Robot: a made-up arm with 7 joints.
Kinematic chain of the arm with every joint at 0, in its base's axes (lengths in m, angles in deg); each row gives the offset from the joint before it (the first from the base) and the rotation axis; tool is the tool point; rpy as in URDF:
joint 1: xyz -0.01 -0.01 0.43 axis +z
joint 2: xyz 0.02 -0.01 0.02 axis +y
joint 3: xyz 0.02 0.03 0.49 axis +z
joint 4: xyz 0.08 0 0.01 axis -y
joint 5: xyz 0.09 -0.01 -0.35 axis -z
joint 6: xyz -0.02 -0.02 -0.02 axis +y
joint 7: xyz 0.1 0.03 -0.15 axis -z
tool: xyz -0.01 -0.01 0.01 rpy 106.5 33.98 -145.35
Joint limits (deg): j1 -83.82..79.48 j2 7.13..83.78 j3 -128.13..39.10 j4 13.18..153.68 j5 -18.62..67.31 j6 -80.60..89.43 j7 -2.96..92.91
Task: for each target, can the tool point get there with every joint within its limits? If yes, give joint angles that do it. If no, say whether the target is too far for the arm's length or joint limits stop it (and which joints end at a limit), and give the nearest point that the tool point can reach.
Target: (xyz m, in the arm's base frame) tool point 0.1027 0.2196 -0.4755
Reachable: no: joint limits stop it (at a limit: joint 2, joint 5, joint 7) | nearest point 0.1515 0.3191 -0.1174 | short by 0.375 m
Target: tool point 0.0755 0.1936 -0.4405
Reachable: no: joint limits stop it (at a limit: joint 2, joint 5, joint 7) | nearest point 0.1222 0.3048 -0.1090 | short by 0.353 m
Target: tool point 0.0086 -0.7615 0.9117
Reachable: yes | joints -58.10 61.59 -111.41 96.83 -11.60 -58.45 41.09
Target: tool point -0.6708 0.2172 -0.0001
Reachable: no: joint limits stop it (at a limit: joint 1, joint 2, joint 3, joint 5, joint 7) | nearest point -0.3626 0.3213 0.1054 | short by 0.342 m
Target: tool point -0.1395 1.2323 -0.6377
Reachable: no: too far | nearest point -0.0335 0.8220 -0.0386 | short by 0.734 m
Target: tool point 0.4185 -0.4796 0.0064
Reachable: yes | joints -51.22 68.87 0.86 71.37 27.83 28.98 78.39
